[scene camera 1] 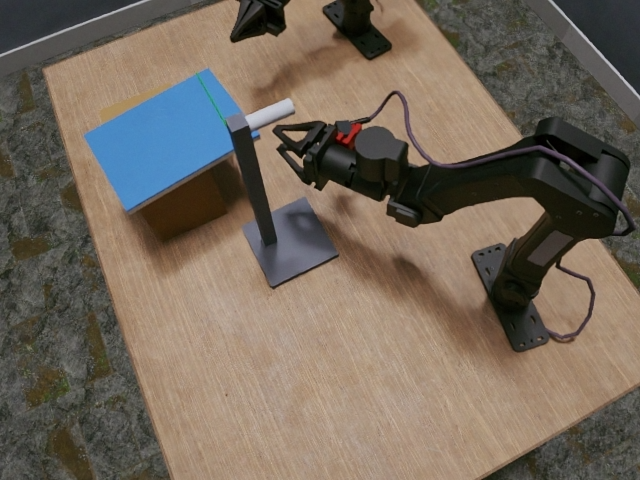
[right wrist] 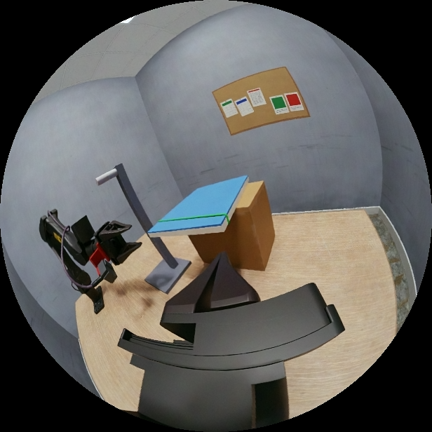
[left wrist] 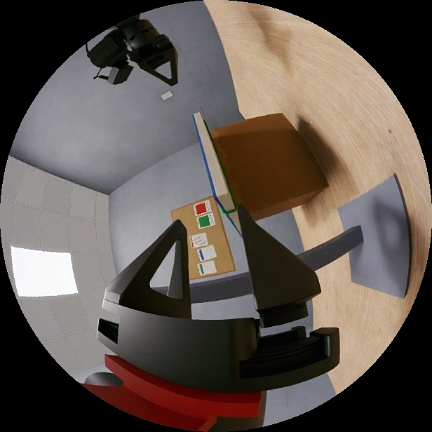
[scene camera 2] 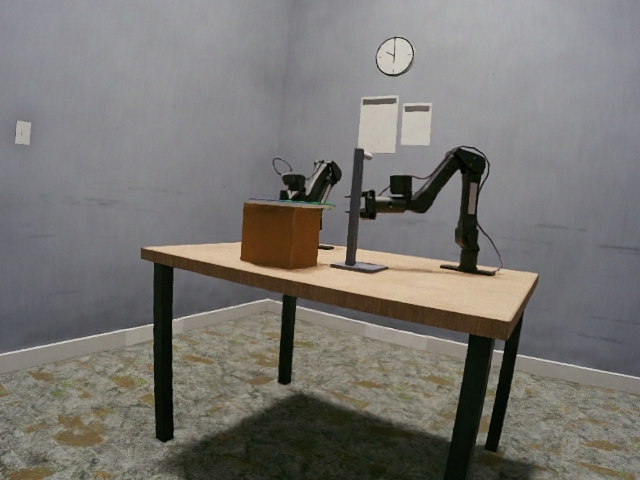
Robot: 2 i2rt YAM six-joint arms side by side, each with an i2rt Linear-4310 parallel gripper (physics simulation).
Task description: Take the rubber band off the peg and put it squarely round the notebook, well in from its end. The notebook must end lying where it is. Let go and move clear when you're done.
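Seen in the pictures: left gripper, fingertip midpoint: [scene camera 1: 276, 137] [scene camera 2: 344, 204]; right gripper, fingertip midpoint: [scene camera 1: 231, 40] [scene camera 2: 289, 200]; left arm's base, link origin: [scene camera 1: 508, 296] [scene camera 2: 467, 271]; right arm's base, link origin: [scene camera 1: 356, 29].
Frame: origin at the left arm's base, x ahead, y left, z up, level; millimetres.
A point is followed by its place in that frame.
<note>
The green rubber band [scene camera 1: 210, 98] @(x 419, y -448, z 199 mm) [right wrist: 192, 218] runs straight across the blue notebook [scene camera 1: 160, 139] @(x 519, y -393, z 197 mm) [right wrist: 205, 200], roughly parallel to its near end and set in from it. In the left wrist view the band [left wrist: 229, 212] also passes over the edge and along the underside, on the overhanging part. The notebook lies flat on the box. The white peg [scene camera 1: 271, 114] @(x 344, y -246, z 372 mm) [right wrist: 106, 177] is bare. My left gripper [scene camera 1: 277, 138] @(x 332, y -331, z 200 mm) [left wrist: 208, 217] [right wrist: 135, 235] is open and empty, beside the stand, apart from notebook and band. My right gripper [scene camera 1: 232, 39] @(x 354, y -569, z 200 mm) [right wrist: 224, 256] is shut and empty, clear of the notebook.
The brown box [scene camera 1: 183, 206] @(x 522, y -318, z 91 mm) [scene camera 2: 279, 235] @(x 598, y -356, z 95 mm) [left wrist: 270, 165] [right wrist: 255, 240] stands under the notebook. The peg's grey post [scene camera 1: 254, 186] @(x 390, y -232, z 234 mm) [scene camera 2: 354, 211] @(x 400, y -237, z 181 mm) rises from a square base [scene camera 1: 305, 248] @(x 329, y -203, z 12 mm) beside the box, between the notebook's end and my left gripper.
</note>
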